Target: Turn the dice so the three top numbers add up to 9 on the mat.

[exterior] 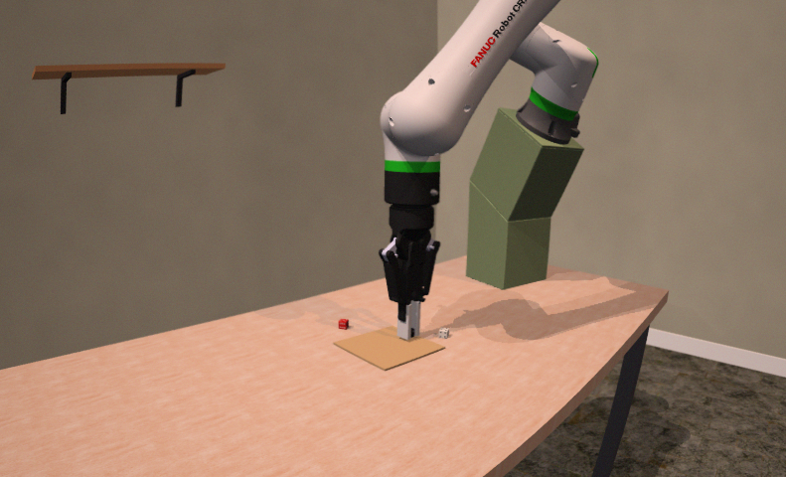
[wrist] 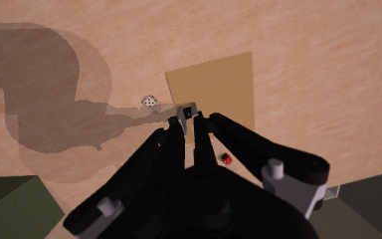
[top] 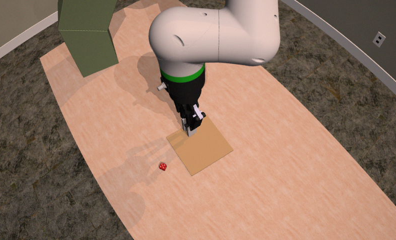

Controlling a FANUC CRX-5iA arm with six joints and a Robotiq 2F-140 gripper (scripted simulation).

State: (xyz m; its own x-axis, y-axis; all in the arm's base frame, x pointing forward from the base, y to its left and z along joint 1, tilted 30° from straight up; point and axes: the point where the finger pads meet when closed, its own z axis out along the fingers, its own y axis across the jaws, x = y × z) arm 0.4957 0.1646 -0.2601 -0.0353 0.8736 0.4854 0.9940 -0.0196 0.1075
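The black die lies 3 cm below my hand. From my hand the other things lie so: tan square mat: 5 cm ahead, 4 cm below; white die: 6 cm behind, 3 cm to the left, 3 cm below; red die: 12 cm to the right, 5 cm ahead, 3 cm below.
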